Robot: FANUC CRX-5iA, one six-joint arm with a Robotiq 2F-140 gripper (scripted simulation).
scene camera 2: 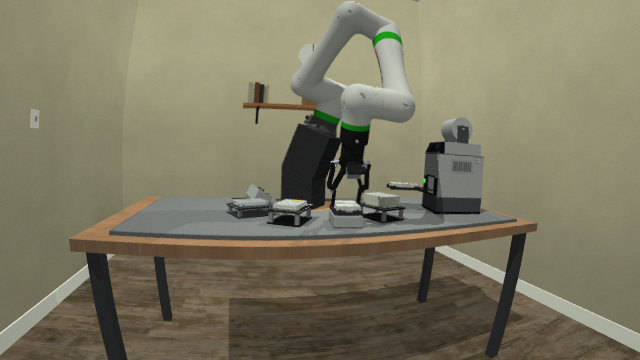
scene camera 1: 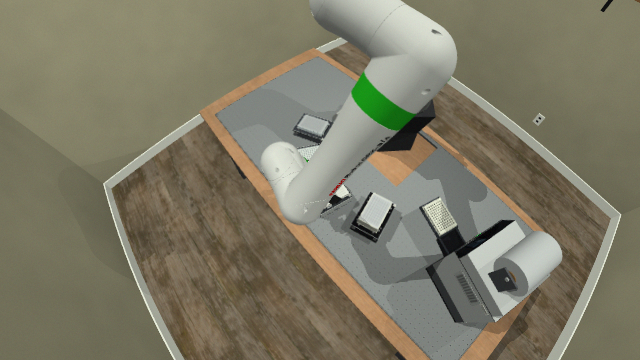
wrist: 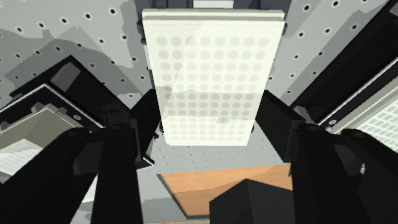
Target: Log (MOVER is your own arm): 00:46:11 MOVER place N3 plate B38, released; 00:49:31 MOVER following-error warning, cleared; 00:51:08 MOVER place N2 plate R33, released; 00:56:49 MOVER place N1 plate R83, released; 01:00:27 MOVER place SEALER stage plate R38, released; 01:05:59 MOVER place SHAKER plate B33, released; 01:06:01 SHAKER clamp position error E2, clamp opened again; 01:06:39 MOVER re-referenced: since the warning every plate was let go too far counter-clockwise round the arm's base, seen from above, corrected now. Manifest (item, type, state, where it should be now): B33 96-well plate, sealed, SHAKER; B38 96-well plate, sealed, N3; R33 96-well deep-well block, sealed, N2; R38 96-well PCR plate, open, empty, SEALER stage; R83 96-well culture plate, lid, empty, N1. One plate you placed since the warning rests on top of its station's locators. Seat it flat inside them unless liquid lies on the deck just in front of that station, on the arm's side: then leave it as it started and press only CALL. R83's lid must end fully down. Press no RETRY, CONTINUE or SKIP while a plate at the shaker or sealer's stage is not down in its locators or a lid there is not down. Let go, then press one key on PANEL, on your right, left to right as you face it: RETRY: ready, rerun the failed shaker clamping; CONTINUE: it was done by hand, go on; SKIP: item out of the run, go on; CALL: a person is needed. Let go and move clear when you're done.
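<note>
My gripper (scene camera 2: pixel 345 204), (wrist: pixel 208 104). Sealer (scene camera 1: pixel 446 267).
</note>
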